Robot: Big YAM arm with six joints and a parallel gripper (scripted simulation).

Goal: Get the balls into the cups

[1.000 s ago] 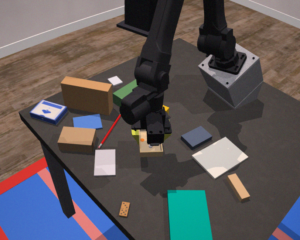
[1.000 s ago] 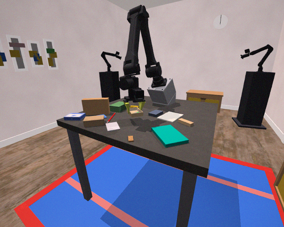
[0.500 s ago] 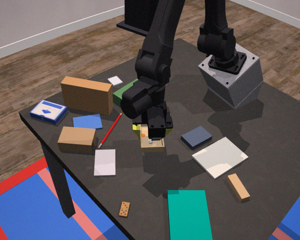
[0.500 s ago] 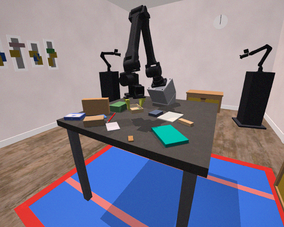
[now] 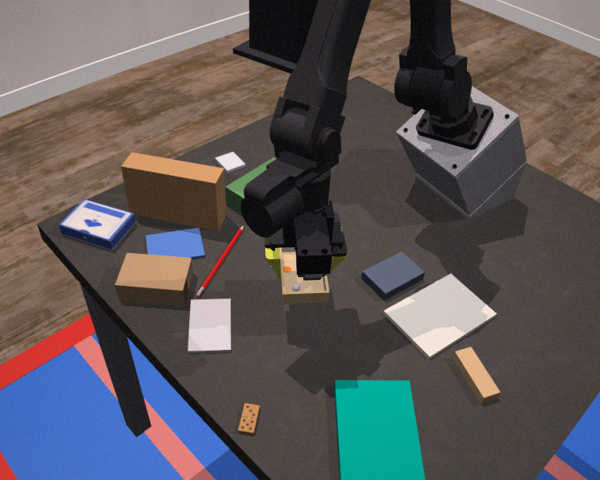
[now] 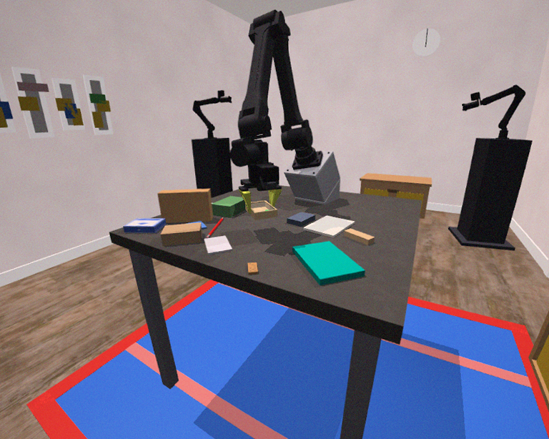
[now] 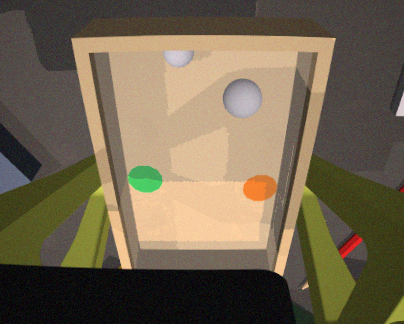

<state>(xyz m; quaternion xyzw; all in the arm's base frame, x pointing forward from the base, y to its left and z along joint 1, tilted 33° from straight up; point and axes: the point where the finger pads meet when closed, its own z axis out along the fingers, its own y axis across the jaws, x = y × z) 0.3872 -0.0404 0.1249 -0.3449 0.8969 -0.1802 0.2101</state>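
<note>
Now: the wooden puzzle 1 cm below my hand. Round my hand: white tile: 12 cm behind, 20 cm to the left, 8 cm below; then yellow block: 18 cm behind, 8 cm to the right, 6 cm below; then red pencil: 1 cm behind, 17 cm to the right, 8 cm below.
</note>
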